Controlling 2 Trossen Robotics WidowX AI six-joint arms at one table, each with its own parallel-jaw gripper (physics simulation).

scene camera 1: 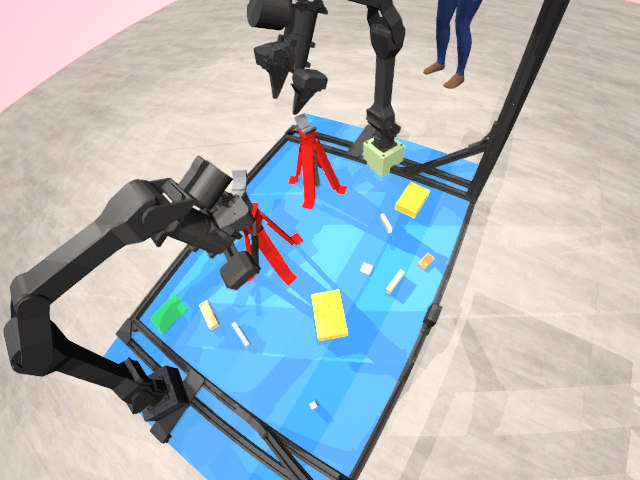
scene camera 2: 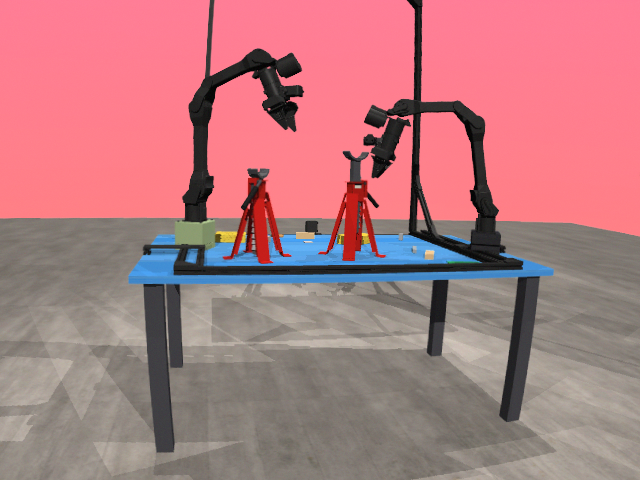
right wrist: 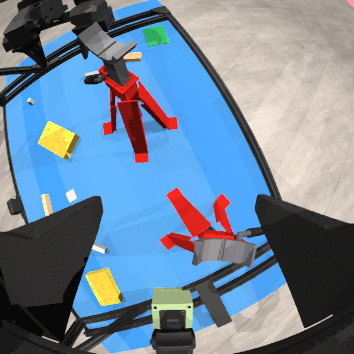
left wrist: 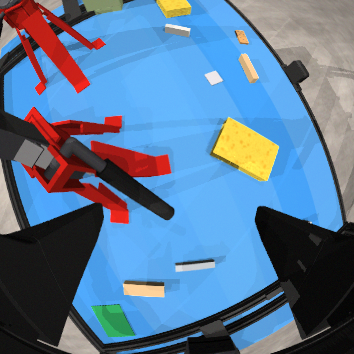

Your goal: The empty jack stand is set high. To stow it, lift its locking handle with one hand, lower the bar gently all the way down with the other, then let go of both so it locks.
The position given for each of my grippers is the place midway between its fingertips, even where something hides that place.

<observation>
My left gripper [scene camera 1: 250, 253] is open, with nothing in its grasp. My right gripper [scene camera 1: 284, 106] is open and holds nothing. The table carries a green block [scene camera 1: 174, 308].
The green block shows as well in the left wrist view [left wrist: 111, 317]. My left gripper also shows in scene camera 2 [scene camera 2: 374, 178], in the right wrist view [right wrist: 63, 62] and in the left wrist view [left wrist: 181, 213]. My right gripper is seen too in scene camera 2 [scene camera 2: 291, 130] and in the right wrist view [right wrist: 180, 203].
</observation>
